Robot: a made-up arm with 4 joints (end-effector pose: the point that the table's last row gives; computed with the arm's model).
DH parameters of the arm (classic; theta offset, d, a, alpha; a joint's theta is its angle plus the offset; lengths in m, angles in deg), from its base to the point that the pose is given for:
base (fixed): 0 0.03 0 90
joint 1: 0 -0.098 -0.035 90
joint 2: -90 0.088 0.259 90
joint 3: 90 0.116 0.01 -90
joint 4: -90 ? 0.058 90
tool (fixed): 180 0.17 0 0
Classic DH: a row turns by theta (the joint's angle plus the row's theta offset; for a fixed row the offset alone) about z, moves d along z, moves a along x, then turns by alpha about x.
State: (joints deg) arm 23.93 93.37 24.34 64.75
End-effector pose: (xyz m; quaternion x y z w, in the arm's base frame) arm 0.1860 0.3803 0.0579 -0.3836 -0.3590 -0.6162 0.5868
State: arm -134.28 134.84 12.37 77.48
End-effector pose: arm -0.2849 0.1769 -0.1159 -0.8716 0.2691 0.2910 0.2885
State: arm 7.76 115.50 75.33 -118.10
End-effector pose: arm 0.1254 -0.0450 0.0167 -0.4478 -0.6419 0.5950 0.1829
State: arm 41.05 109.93 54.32 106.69
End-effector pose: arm 0.1941 0.3018 0.0692 -0.6151 -0.3868 -0.4702 0.5010
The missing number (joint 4, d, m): 0.07
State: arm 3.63 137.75 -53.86 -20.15
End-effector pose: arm 0.1047 0.1134 -0.0080 0.3311 -0.3719 -0.7802 0.3787
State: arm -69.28 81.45 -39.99 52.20
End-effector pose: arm -0.0562 0.4066 -0.0927 -0.4082 -0.1149 -0.5257 0.7374
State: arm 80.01 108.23 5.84 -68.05
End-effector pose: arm 0.0003 0.0164 0.1812 0.7697 -0.0199 -0.2513 0.5865
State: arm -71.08 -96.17 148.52 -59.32
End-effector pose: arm -0.2862 0.0572 0.3734 -0.6189 -0.1359 0.2667 0.7262
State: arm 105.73 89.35 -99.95 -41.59
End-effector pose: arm 0.1547 0.1459 0.1590 0.5871 -0.6991 0.3953 0.1017
